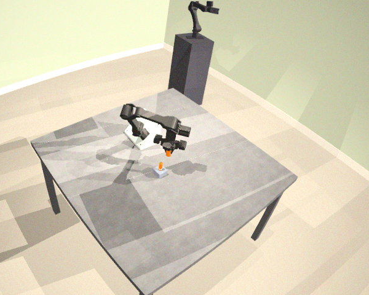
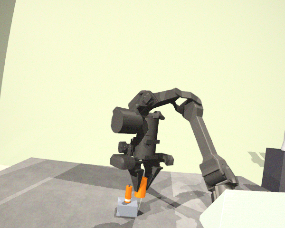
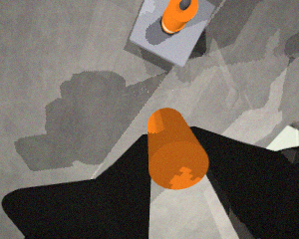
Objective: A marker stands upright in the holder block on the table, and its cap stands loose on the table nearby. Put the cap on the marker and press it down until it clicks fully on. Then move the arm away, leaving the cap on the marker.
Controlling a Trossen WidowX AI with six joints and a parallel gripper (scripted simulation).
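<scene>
Now: gripper tip 40 mm short of the orange marker, 80 mm to the left of it and 30 mm above it. From my gripper tip the other things lie so: orange cap (10 mm above); then grey holder block (40 mm ahead, 80 mm to the right, 90 mm below).
</scene>
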